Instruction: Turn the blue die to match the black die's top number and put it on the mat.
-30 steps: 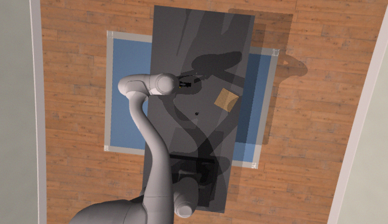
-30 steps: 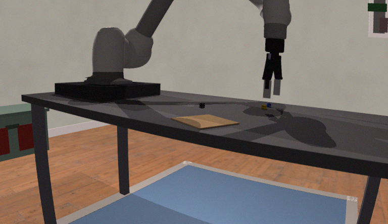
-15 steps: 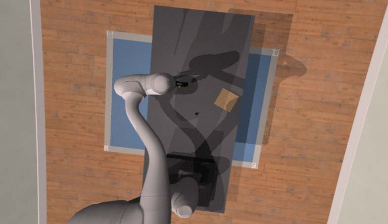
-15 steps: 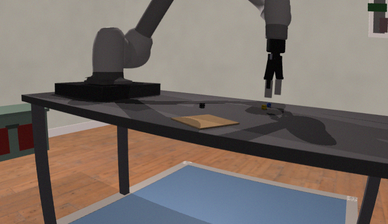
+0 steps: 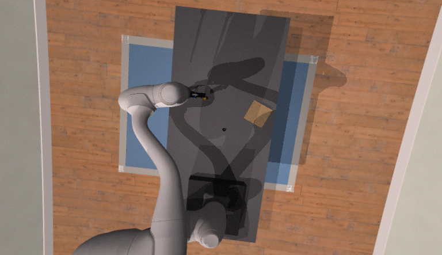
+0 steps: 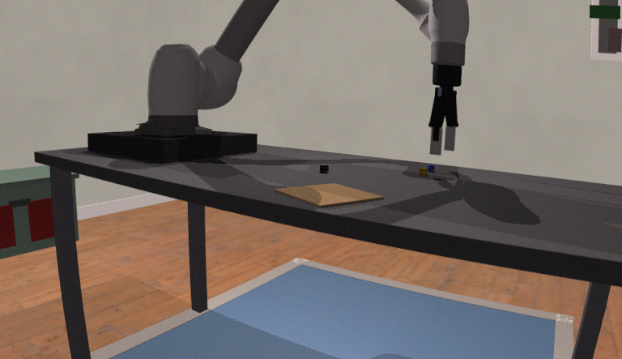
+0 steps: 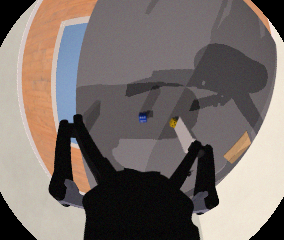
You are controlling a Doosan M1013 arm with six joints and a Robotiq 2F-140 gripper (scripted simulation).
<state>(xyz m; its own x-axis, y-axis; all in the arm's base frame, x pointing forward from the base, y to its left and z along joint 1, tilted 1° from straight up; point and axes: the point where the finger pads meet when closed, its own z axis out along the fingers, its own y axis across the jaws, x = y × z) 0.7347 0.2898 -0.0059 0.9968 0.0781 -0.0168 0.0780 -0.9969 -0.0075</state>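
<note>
The blue die lies 50 mm below my hand, 20 mm behind it and 10 mm to the right of it. Also, from my hand: yellow die: 90 mm to the right, 50 mm below, 20 mm behind; tan mat: 450 mm to the right, 60 mm below, 50 mm behind; black die: 250 mm to the right, 200 mm behind, 50 mm below.
</note>
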